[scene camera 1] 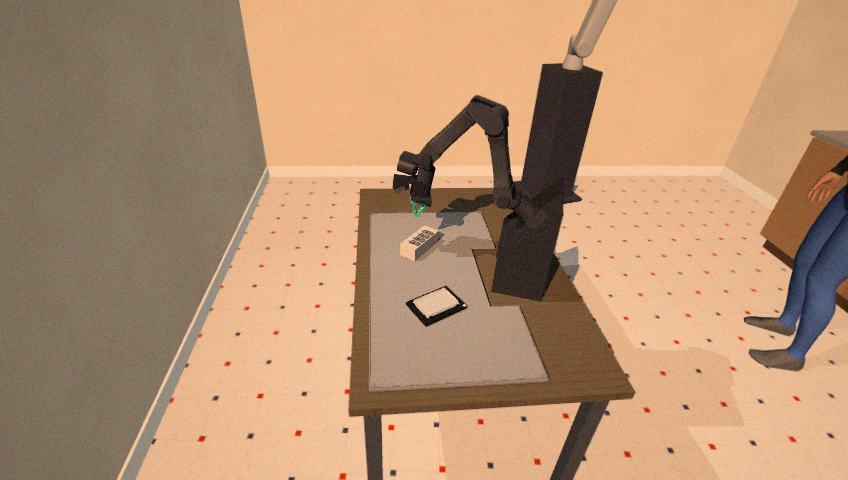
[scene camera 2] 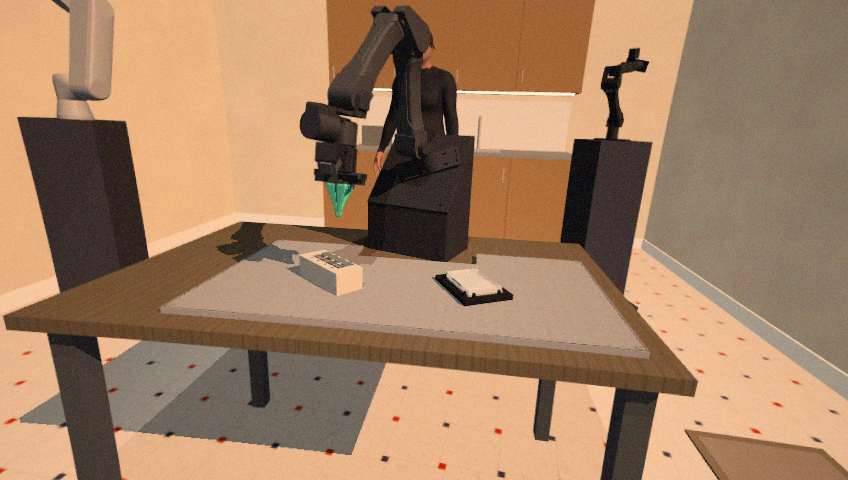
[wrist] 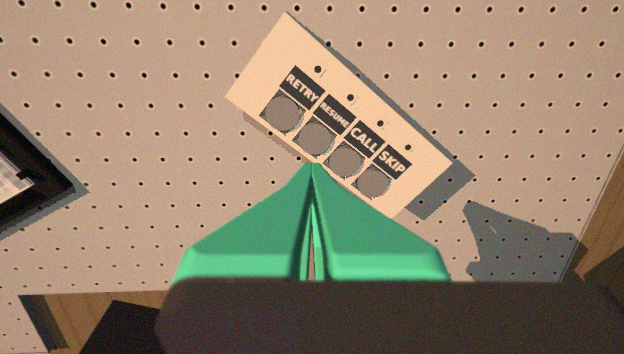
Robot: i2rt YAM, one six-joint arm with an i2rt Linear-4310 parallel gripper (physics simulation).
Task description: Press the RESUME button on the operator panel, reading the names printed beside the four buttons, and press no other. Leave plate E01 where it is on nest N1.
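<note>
The cream operator panel lies at an angle on the board. In the wrist view its grey buttons run from upper left to lower right, labelled RETRY, RESUME, CALL and SKIP. The RESUME button is second from the left. My gripper is shut and empty, above the board; its green tips appear just below the RESUME and CALL buttons in the wrist view. The white plate E01 sits on the black nest N1.
The perforated grey board lies on the wooden table. The arm's dark pedestal stands at the table's edge. A person stands beyond the table.
</note>
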